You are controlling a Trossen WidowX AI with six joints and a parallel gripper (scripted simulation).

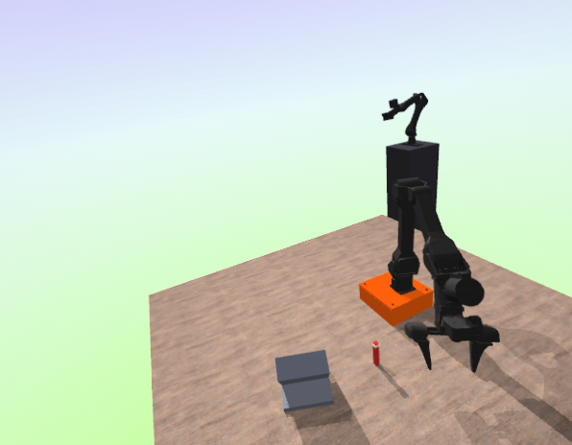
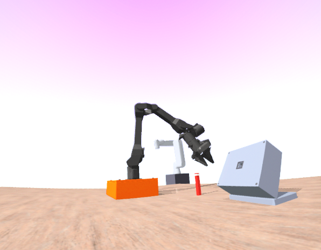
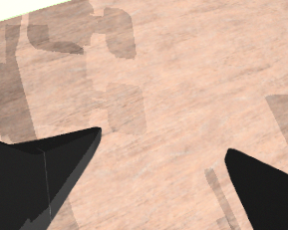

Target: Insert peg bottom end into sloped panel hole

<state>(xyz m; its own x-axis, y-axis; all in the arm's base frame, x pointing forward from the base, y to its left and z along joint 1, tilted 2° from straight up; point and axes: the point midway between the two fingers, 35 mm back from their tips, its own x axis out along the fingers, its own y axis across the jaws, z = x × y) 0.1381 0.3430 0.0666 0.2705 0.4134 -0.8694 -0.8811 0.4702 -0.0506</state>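
Now: gripper tip 8 cm short of the red square peg, 18 cm to the left of it and 6 cm above it. Round my gripper tip: sloped grey panel (29 cm ahead, 20 cm to the right, 5 cm below).
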